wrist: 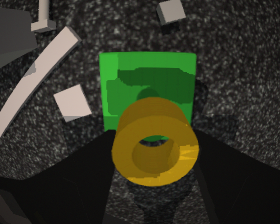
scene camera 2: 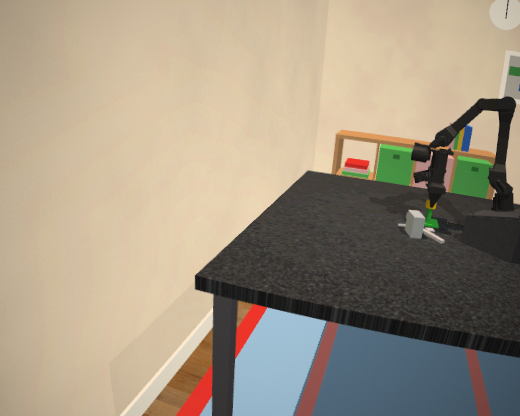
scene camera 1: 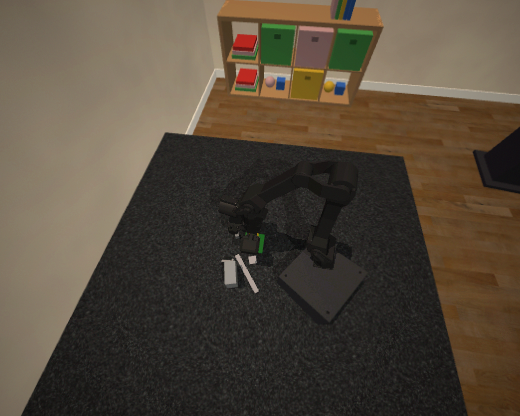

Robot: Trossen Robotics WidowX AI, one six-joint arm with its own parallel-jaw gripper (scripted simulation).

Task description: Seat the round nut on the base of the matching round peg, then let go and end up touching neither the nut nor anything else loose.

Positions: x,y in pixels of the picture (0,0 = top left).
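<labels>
My gripper: visible in the wrist view (pixel 153 137), scene camera 2, scene camera 1. Gripper, same spot: (scene camera 1: pixel 250 243) and (scene camera 2: pixel 439 184).
</labels>
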